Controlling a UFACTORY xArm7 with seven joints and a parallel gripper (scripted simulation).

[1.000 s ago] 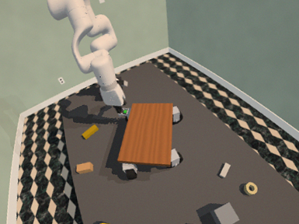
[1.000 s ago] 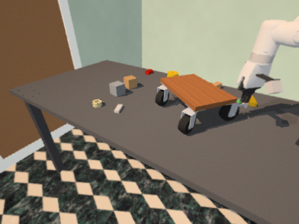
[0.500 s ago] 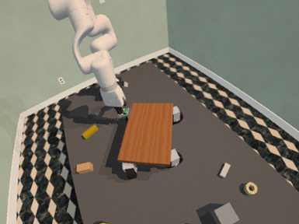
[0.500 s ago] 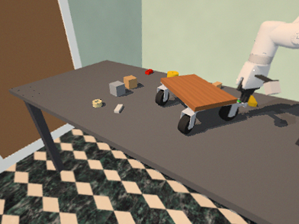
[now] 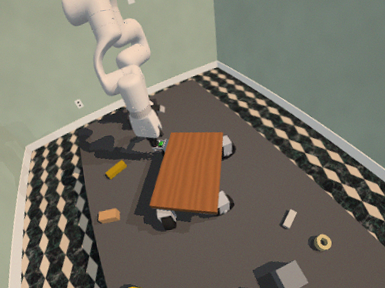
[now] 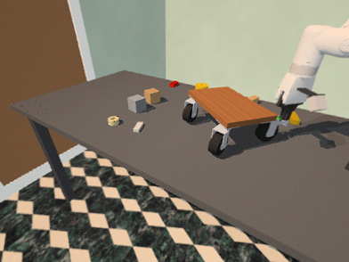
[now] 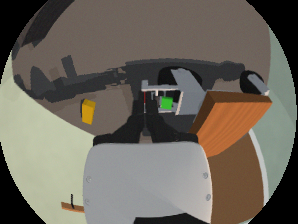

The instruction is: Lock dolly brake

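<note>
The brake pedal is 2 cm below my hand, 1 cm to the left of it and 1 cm ahead of it. Round my hand: white block: 53 cm ahead, 19 cm to the left, 9 cm below; tan cube: 62 cm ahead, 7 cm to the right, 7 cm below; yellow block: 19 cm to the right, 9 cm below, 7 cm behind.
</note>
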